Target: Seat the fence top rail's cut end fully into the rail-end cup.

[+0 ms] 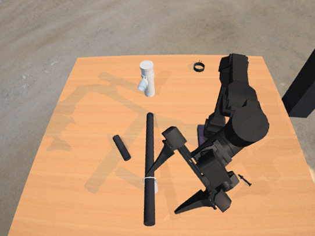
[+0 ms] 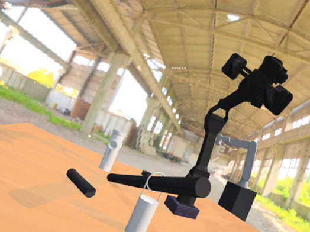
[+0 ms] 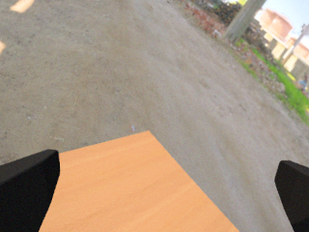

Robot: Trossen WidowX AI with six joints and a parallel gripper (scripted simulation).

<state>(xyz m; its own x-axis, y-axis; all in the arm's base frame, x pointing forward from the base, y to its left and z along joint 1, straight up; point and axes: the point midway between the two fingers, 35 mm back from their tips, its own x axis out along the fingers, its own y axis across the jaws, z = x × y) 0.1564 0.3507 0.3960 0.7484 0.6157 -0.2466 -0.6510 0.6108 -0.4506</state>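
Right now my gripper tip is 580 mm to the left of the pale grey rail-end cup, 290 mm above it and 150 mm short of it. The rest, counted from my gripper tip: short black cylinder (410 mm below, 290 mm to the right, 220 mm ahead); small black bolt (420 mm below, 330 mm behind, 180 mm to the right); short white line post (320 mm below, 110 mm to the right, 60 mm ahead).
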